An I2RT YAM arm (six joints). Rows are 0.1 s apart.
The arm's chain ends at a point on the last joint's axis. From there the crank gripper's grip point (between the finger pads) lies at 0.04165 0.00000 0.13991 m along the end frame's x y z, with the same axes.
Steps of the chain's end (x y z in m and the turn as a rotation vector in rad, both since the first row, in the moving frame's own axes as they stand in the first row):
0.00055, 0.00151, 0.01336, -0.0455, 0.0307, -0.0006
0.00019, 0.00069, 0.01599, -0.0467, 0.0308, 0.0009
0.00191, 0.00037, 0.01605, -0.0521, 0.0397, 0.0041
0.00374, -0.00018, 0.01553, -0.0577, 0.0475, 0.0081
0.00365, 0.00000, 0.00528, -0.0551, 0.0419, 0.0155
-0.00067, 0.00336, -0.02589, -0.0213, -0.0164, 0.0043
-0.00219, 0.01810, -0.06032, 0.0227, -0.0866, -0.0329
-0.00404, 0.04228, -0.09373, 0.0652, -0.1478, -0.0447
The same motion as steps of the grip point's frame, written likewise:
0.00483, 0.00782, 0.01187, -0.0455, 0.0307, -0.0006
0.00447, 0.00723, 0.01449, -0.0467, 0.0308, 0.0009
0.00741, 0.00779, 0.01409, -0.0521, 0.0397, 0.0041
0.01030, 0.00819, 0.01315, -0.0577, 0.0475, 0.0081
0.00941, 0.00834, 0.00318, -0.0551, 0.0419, 0.0155
-0.00298, 0.00652, -0.02526, -0.0213, -0.0164, 0.0043
-0.01452, 0.01372, -0.05729, 0.0227, -0.0866, -0.0329
-0.02532, 0.03161, -0.08948, 0.0652, -0.1478, -0.0447

